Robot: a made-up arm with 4 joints. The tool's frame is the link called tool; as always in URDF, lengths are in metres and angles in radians. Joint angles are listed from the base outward. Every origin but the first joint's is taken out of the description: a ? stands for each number. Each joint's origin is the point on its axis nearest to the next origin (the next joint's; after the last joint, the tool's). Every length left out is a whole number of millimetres.
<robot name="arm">
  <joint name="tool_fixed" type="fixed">
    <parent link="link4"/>
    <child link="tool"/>
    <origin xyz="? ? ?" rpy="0 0 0"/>
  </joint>
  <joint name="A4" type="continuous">
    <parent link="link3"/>
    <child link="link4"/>
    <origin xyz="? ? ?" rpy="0 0 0"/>
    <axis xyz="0 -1 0"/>
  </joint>
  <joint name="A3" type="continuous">
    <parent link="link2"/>
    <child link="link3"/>
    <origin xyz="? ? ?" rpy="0 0 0"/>
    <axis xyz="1 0 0"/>
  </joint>
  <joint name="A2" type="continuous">
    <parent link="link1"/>
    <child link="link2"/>
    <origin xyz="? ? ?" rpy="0 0 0"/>
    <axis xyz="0 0 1"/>
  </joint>
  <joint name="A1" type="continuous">
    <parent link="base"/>
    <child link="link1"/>
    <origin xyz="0 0.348 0.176" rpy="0 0 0"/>
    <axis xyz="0 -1 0"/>
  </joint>
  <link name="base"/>
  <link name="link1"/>
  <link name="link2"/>
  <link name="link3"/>
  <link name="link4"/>
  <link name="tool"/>
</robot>
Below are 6 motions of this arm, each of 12 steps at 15 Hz.
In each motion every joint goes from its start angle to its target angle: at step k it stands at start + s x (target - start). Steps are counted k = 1, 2, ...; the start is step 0. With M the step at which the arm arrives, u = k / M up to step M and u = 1 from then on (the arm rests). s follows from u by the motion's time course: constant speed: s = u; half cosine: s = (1 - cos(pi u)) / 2; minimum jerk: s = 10 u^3 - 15 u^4 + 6 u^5.
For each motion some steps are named. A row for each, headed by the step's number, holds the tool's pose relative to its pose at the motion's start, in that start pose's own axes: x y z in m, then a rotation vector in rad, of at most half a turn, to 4 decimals.
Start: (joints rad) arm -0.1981 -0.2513 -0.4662 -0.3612
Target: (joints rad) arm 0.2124 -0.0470 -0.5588 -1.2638
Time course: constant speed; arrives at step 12
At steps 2, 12:
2: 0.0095 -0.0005 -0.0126 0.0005 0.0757 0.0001
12: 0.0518 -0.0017 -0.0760 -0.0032 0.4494 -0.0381

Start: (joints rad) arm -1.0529 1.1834 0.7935 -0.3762
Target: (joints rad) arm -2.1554 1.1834 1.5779 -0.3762
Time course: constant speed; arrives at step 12
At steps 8, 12:
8: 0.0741 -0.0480 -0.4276 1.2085 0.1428 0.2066
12: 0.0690 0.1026 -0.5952 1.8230 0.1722 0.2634

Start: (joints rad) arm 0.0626 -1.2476 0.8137 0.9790
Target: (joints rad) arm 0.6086 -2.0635 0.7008 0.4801
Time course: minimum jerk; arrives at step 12
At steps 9, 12:
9: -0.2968 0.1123 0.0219 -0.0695 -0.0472 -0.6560
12: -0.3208 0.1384 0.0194 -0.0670 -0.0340 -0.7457

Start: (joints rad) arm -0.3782 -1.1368 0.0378 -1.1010
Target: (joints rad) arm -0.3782 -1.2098 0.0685 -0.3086
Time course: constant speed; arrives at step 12
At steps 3, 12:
3: -0.0229 -0.0003 -0.0006 0.0195 -0.1989 -0.0034
12: -0.0923 0.0007 -0.0291 0.0725 -0.7959 -0.0366

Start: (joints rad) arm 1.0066 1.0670 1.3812 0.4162
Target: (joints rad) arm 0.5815 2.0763 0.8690 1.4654
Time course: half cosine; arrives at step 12
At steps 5, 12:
5: 0.1045 -0.0213 -0.0095 0.0025 -0.0169 0.0678
12: 0.2549 -0.0800 -0.1699 0.3171 -0.1458 0.2628

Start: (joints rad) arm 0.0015 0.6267 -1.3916 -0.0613
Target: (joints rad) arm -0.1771 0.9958 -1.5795 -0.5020
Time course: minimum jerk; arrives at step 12
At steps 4, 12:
4: 0.0115 0.0042 -0.0069 -0.0206 0.0207 0.0394
12: 0.0456 0.0252 -0.0343 -0.0956 0.0837 0.1324

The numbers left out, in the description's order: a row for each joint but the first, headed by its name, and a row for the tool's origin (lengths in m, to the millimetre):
tool: 0.04 0 0.106
A4: 0 -0.229 0.112
A3: -0.15 -0.109 0
A2: 0.056 0 -0.038

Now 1 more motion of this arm.
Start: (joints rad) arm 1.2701 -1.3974 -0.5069 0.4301
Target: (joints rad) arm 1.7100 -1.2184 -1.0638 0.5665
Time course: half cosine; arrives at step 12
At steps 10, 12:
10: -0.0279 0.0431 -0.0031 -0.0846 -0.3154 0.0978
12: -0.0317 0.0471 -0.0032 -0.0934 -0.3402 0.1002

